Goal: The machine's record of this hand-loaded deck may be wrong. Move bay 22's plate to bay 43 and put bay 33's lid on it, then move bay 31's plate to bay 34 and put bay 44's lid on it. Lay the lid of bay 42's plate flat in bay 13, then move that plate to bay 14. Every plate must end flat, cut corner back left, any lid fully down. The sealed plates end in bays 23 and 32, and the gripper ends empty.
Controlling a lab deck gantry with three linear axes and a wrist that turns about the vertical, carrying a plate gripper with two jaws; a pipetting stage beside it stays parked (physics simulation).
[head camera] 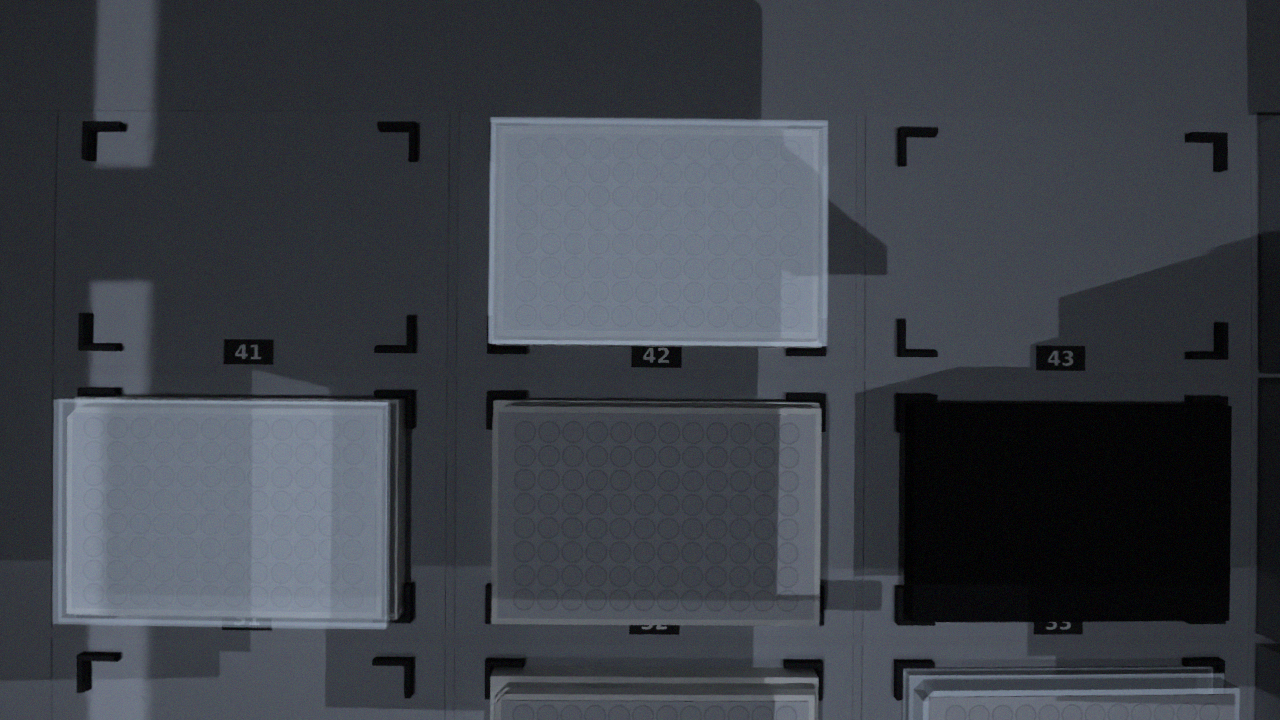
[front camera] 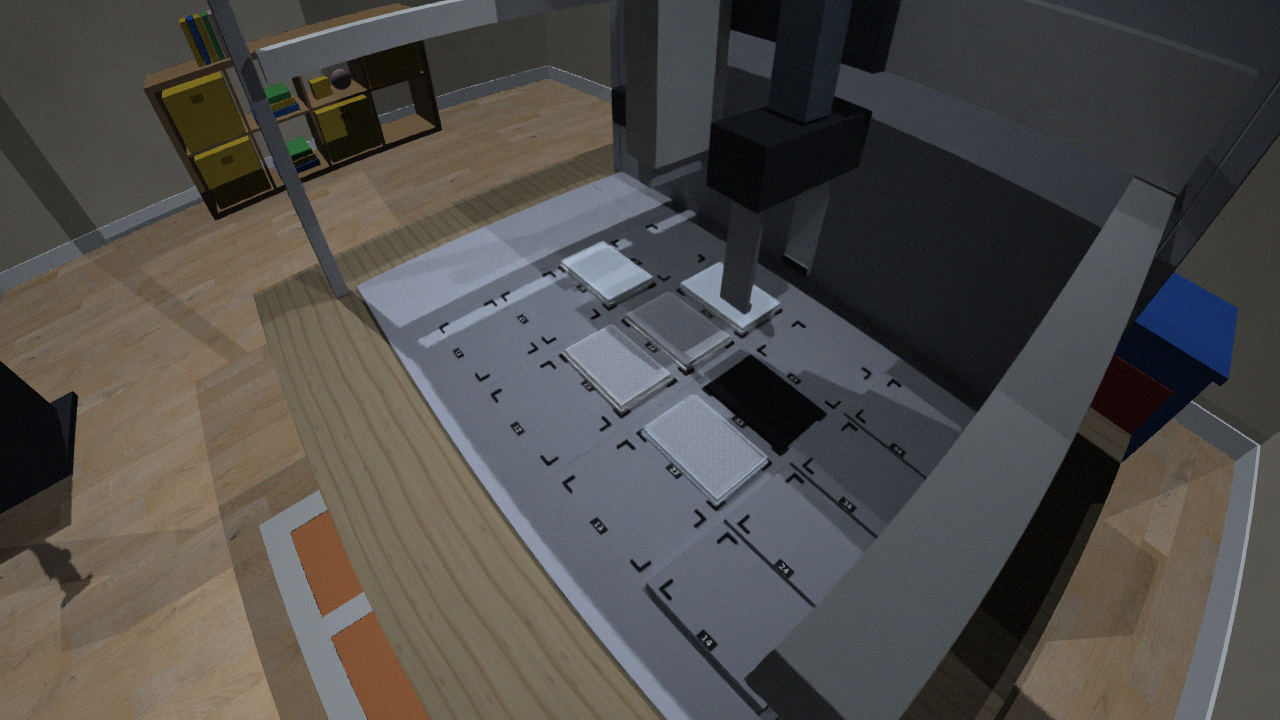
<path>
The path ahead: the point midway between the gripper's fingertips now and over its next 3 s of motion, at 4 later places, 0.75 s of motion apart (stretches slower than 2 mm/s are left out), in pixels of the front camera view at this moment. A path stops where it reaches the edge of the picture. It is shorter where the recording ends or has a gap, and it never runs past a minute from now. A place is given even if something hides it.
The gripper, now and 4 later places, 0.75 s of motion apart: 766, 284; 703, 323; 623, 379; 842, 457; 874, 473
</path>
